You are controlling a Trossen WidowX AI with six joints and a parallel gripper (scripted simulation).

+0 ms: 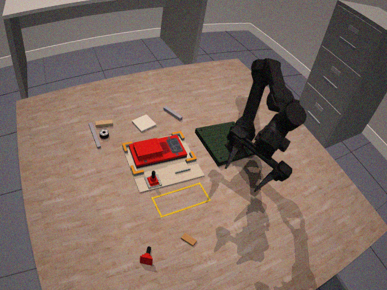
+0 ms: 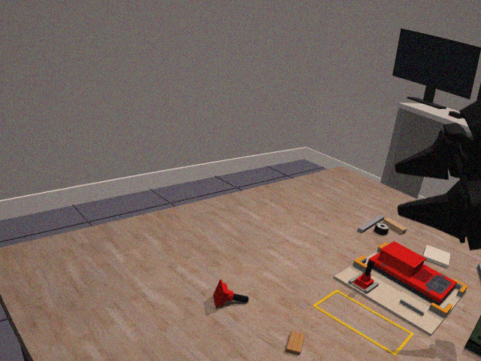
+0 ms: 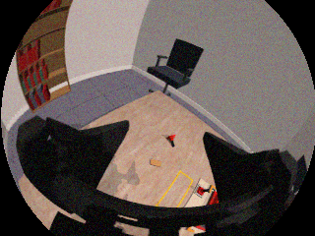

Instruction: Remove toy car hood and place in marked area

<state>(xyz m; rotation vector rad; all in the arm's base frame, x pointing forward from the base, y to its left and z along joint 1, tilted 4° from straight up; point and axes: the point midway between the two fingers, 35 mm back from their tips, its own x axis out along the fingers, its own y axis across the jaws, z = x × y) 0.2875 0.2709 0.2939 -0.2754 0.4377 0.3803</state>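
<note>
Now: the hood 41 cm to the right of my gripper tip, 28 cm below it and 3 cm ahead of it. The rest, counted from my gripper tip: wheel: 58 cm to the right, 31 cm below, 14 cm ahead; white tile: 57 cm to the right, 31 cm below, 4 cm behind.
</note>
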